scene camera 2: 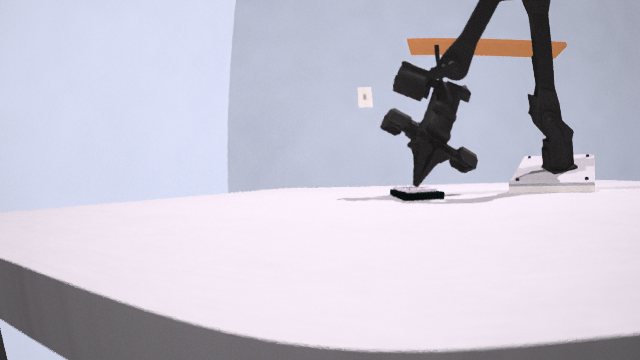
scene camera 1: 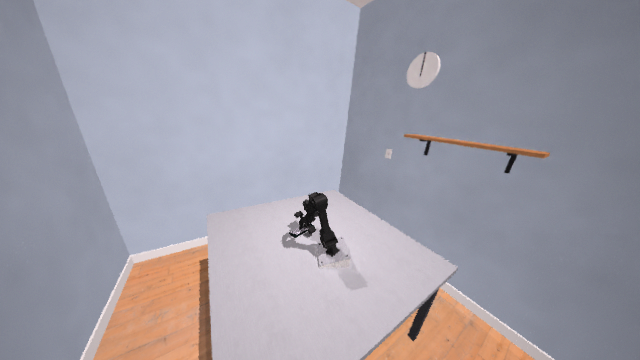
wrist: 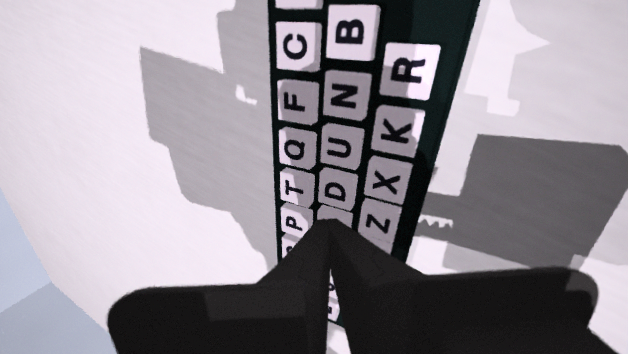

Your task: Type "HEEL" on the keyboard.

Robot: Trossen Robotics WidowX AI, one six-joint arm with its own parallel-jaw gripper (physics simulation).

Path:
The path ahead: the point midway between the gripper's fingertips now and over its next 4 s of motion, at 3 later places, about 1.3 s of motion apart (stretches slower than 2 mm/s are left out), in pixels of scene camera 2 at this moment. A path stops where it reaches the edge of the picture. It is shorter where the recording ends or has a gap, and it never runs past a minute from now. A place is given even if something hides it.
My gripper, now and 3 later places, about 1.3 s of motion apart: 415,185; 413,187; 424,172; 427,182

